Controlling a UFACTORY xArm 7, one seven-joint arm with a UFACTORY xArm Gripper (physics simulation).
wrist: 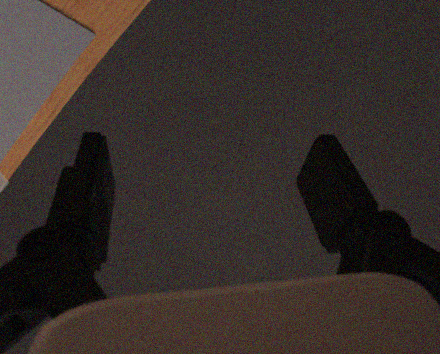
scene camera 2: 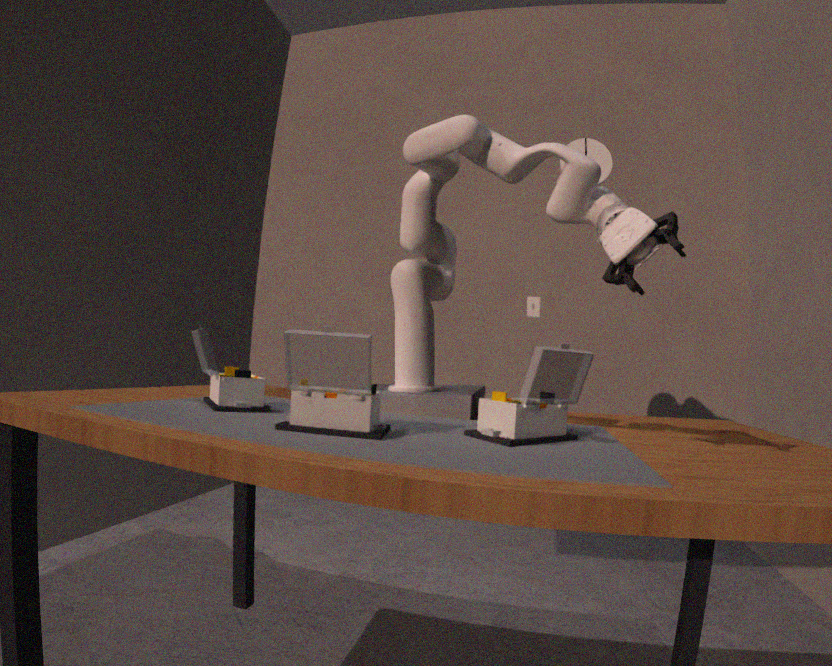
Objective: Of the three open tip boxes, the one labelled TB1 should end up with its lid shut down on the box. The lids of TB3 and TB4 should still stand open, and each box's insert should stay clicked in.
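Places are measured from the arm's base along level axes (x right, y ahead, z up), in metres.
Pixels of known places: gripper, fingertip midpoint: (wrist: 213,158) (scene camera 2: 659,271); arm's base, origin of the base link: (scene camera 2: 414,390).
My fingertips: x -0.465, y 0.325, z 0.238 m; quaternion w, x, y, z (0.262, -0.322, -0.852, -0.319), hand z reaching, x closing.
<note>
Ahead of a thing's pixels: the offset from my fingertips to its middle. "*": to the spot under its first point. Level surfaces: height alone.
Three white tip boxes with clear lids standing open show in the scene view: a left box @(dz -0.249, dx +0.747, dy -0.027 m) (scene camera 2: 237,391), a middle box @(dz -0.249, dx +0.495, dy +0.082 m) (scene camera 2: 334,411) and a right box @(dz -0.249, dx +0.221, dy -0.010 m) (scene camera 2: 541,420). Labels cannot be read, so I cannot tell which is TB1, TB3 or TB4. The left lid @(* dz -0.179, dx +0.764, dy +0.076 m) (scene camera 2: 204,352) leans outward, the middle lid @(* dz -0.176, dx +0.480, dy +0.169 m) (scene camera 2: 328,361) stands nearly upright, the right lid @(* dz -0.176, dx +0.164, dy +0.058 m) (scene camera 2: 559,375) is tilted. Yellow and dark parts show at the box tops; how the inserts sit cannot be told. My gripper (scene camera 2: 663,273) (wrist: 213,158) is open and empty, high up to the right of the boxes.
Each box stands on a dark base plate on the blue-grey mat @(dz -0.282 m) (scene camera 2: 430,454) (wrist: 35,70). The mat lies on the wooden table @(dz -0.285 m) (scene camera 2: 756,468) (wrist: 112,17). My arm's grey base block (scene camera 2: 433,402) stands behind the boxes. In the wrist view, dark floor (wrist: 210,210) shows between the fingers, beyond the table edge.
</note>
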